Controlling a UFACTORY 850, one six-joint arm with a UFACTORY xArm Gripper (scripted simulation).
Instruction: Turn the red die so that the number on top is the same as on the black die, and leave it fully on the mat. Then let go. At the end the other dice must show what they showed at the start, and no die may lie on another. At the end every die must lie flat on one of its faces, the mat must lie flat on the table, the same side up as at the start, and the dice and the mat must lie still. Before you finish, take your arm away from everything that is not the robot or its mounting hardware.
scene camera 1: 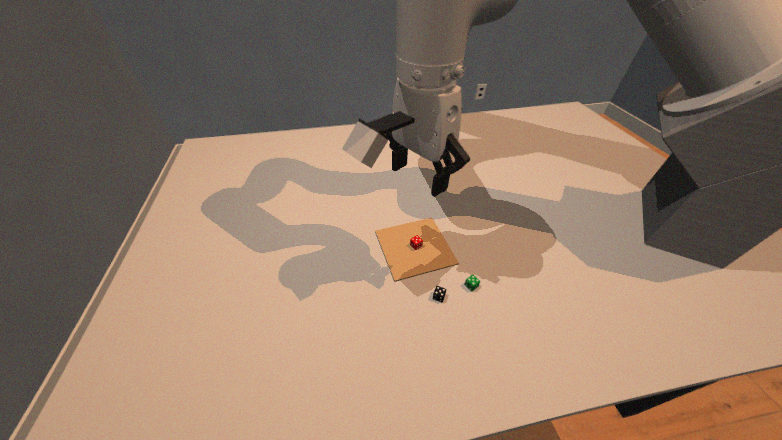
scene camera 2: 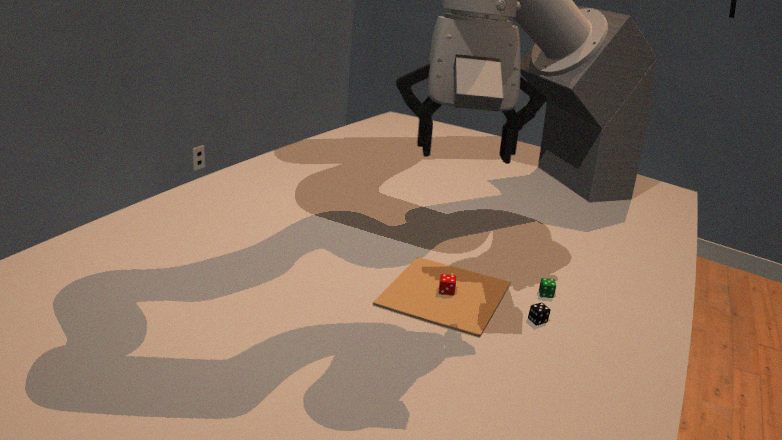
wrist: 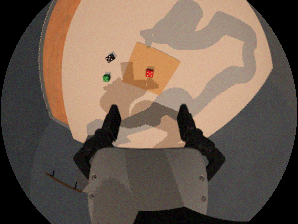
mat: scene camera 1; scene camera 2; wrist 143, 57
same spot on mat: (scene camera 1: 404, 261) = (scene camera 2: 460, 312)
